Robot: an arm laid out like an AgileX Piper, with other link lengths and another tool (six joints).
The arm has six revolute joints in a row. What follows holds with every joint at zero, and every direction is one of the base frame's.
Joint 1 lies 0.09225 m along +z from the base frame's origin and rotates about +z.
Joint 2 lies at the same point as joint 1 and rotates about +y.
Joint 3 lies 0.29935 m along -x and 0.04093 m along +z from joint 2 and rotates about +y.
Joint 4 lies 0.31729 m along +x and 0.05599 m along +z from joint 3 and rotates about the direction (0.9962, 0, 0.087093).
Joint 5 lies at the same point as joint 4 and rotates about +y.
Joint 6 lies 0.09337 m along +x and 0.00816 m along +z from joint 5 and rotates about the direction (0.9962, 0, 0.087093).
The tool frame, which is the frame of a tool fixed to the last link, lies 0.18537 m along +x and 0.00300 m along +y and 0.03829 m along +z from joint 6; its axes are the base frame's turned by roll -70.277, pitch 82.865 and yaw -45.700 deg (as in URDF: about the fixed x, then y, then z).
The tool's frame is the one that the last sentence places.
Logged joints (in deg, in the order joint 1, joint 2, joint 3, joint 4, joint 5, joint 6), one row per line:
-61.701 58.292 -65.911 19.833 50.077 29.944
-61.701 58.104 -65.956 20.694 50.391 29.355
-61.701 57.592 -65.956 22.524 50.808 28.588
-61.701 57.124 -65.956 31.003 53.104 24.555
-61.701 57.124 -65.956 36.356 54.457 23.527
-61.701 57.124 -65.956 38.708 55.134 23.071
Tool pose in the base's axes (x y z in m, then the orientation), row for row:
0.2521 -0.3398 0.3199 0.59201 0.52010 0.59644 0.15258
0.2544 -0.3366 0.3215 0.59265 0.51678 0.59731 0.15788
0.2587 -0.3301 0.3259 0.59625 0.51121 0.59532 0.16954
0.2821 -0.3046 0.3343 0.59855 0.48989 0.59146 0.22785
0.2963 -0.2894 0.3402 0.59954 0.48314 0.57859 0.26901
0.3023 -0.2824 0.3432 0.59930 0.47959 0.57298 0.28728
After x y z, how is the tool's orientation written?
As a quaternion, w x y z.
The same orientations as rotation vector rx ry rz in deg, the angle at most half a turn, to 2 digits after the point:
69.31 79.48 20.33
68.85 79.58 21.03
68.01 79.20 22.55
65.11 78.61 30.28
64.19 76.87 35.74
63.72 76.13 38.17

